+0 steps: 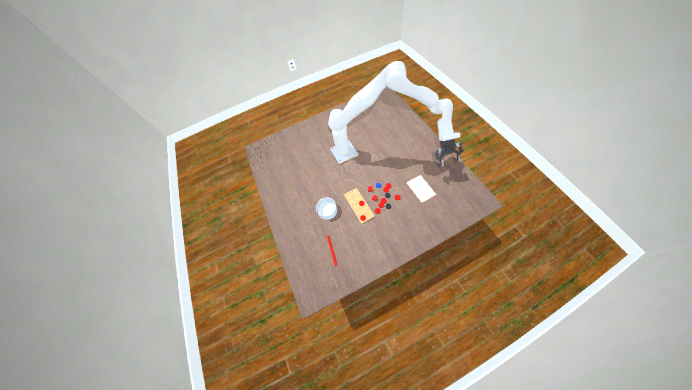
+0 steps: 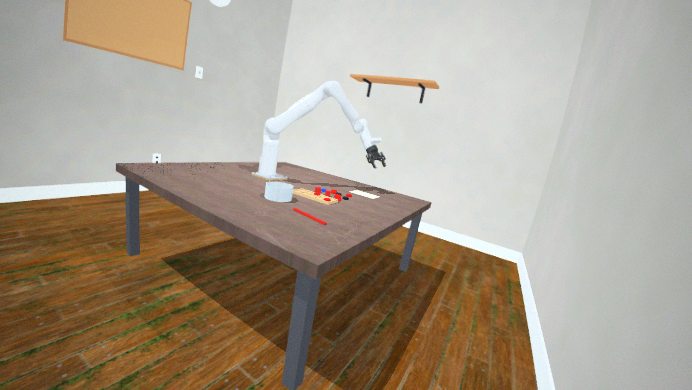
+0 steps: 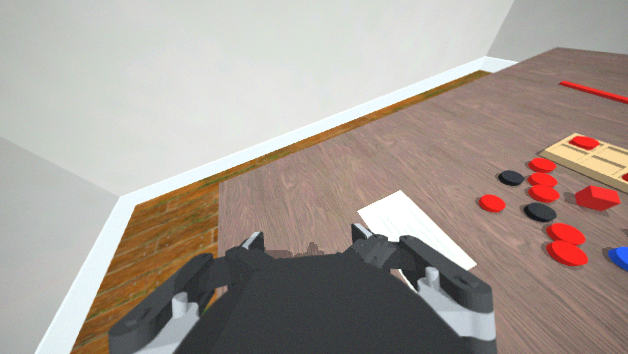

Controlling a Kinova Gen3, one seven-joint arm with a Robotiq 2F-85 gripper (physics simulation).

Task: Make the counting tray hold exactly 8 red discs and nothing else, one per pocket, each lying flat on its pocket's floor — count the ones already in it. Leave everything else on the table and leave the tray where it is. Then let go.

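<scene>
The tan counting tray point(image 1: 352, 196) point(image 2: 303, 193) point(image 3: 561, 152) lies on the table. Two red discs show in it: one point(image 1: 363, 218) point(image 3: 584, 143) in a pocket at one end and another point(image 1: 361, 203) nearer the middle. Whether they lie flat on the pocket floors is too small to tell. Several loose red discs lie on the table beside the tray, one point(image 1: 397, 197) point(image 3: 492, 203) standing apart from the others, nearer the paper. My gripper point(image 1: 452, 163) point(image 2: 380, 166) point(image 3: 308, 237) is open and empty, high above the table's edge, far from the tray and discs.
Two black discs point(image 3: 511, 177) point(image 3: 540, 212), a blue disc point(image 1: 378, 185) point(image 3: 620, 257) and red blocks point(image 1: 370, 189) point(image 3: 597, 198) lie by the tray. A white paper point(image 1: 421, 188) point(image 3: 410, 225) is nearer the gripper. A bowl point(image 1: 327, 208) point(image 2: 278, 192) and red stick point(image 1: 332, 251) point(image 2: 310, 216) are beyond the tray.
</scene>
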